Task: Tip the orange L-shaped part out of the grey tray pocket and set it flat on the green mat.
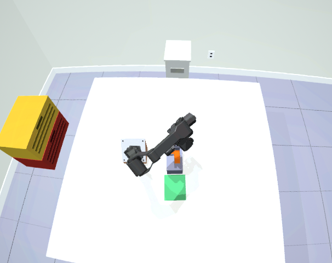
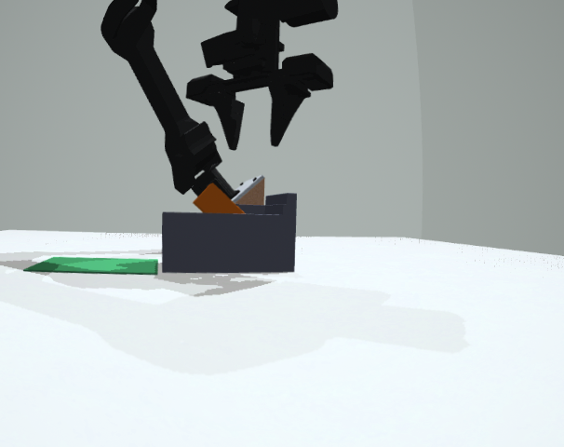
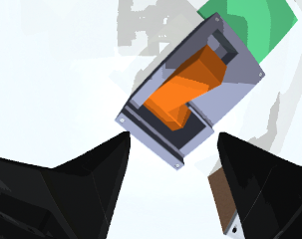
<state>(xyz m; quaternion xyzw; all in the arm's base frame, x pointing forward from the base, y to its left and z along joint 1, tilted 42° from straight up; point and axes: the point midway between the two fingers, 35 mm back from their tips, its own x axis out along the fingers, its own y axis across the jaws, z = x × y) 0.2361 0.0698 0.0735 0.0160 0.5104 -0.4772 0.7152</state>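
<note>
The orange L-shaped part is 10 cm below my gripper tip, 1 cm to the right of it and 1 cm behind it. The rest, counted from my gripper tip: green mat (18 cm to the right, 16 cm below, 1 cm behind).
</note>
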